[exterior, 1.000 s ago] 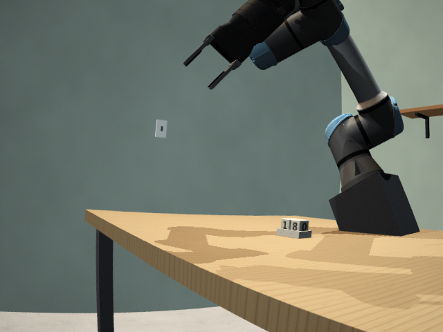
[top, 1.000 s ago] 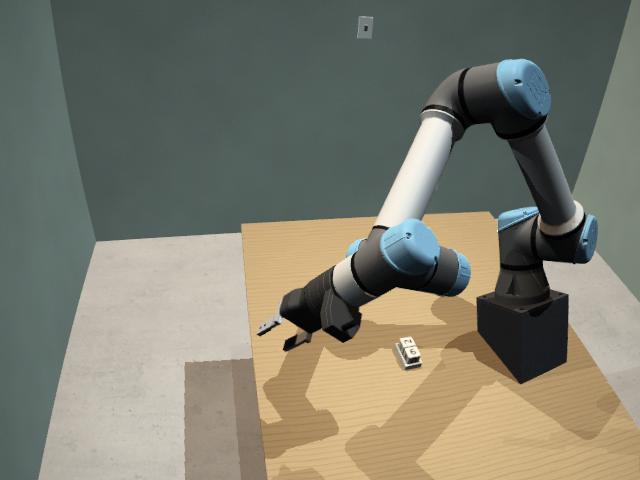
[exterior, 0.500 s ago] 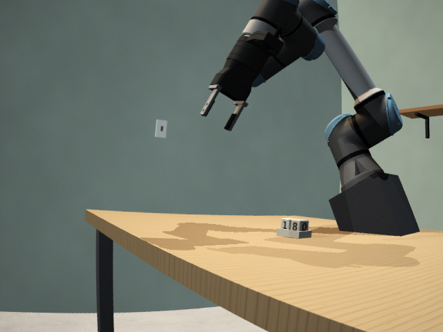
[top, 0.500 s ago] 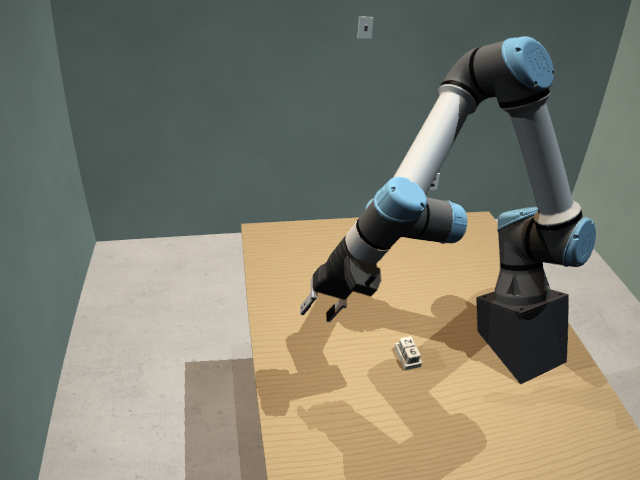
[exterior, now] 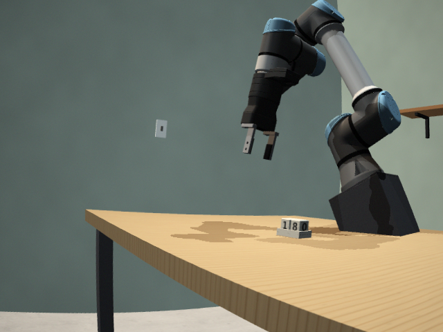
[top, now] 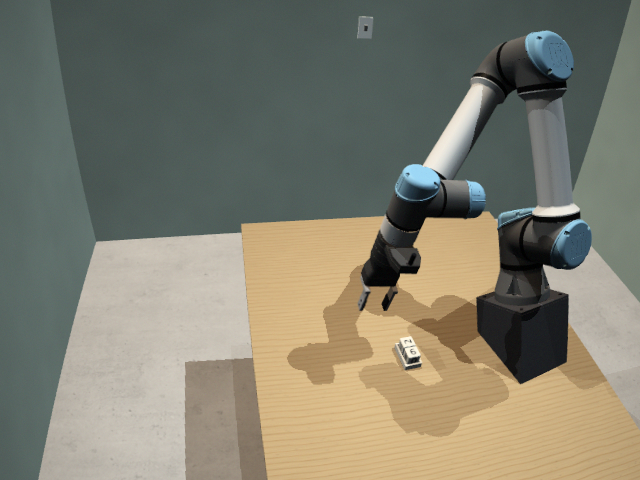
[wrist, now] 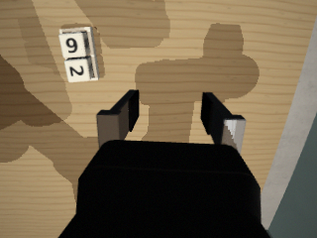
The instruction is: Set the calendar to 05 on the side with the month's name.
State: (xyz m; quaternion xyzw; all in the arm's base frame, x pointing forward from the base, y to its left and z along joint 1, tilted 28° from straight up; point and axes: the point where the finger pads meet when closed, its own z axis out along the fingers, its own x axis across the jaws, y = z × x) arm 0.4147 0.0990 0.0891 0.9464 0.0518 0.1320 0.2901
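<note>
My hand is 19 cm above the small calendar tray, 11 cm past it and 1 cm to the right of it.
</note>
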